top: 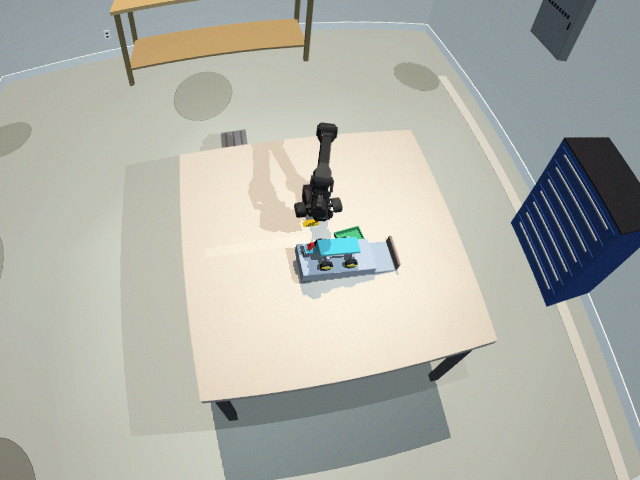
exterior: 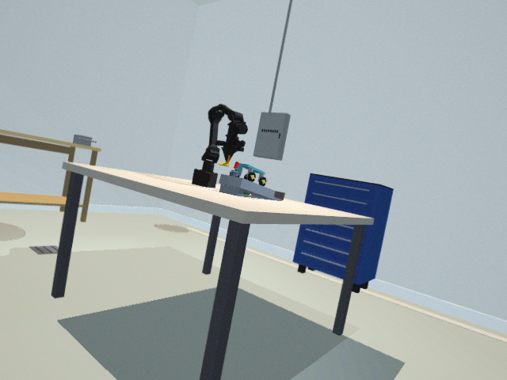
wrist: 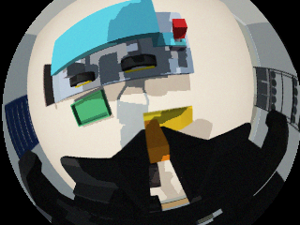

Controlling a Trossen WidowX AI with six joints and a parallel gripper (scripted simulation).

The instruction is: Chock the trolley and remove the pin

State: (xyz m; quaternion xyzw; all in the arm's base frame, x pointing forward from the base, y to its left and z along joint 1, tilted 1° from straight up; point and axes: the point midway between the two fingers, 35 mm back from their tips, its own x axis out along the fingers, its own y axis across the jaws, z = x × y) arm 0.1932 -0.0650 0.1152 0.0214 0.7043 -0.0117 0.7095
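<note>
The red-headed stop pin is 110 mm ahead of my gripper tip, 60 mm to the right of it and 40 mm below it. The rest, counted from my gripper tip: yellow chock: 20 mm to the right, 10 mm below; grey ramp: 140 mm ahead, 120 mm below, 60 mm to the left; trolley: 140 mm ahead, 60 mm below, 50 mm to the left.
</note>
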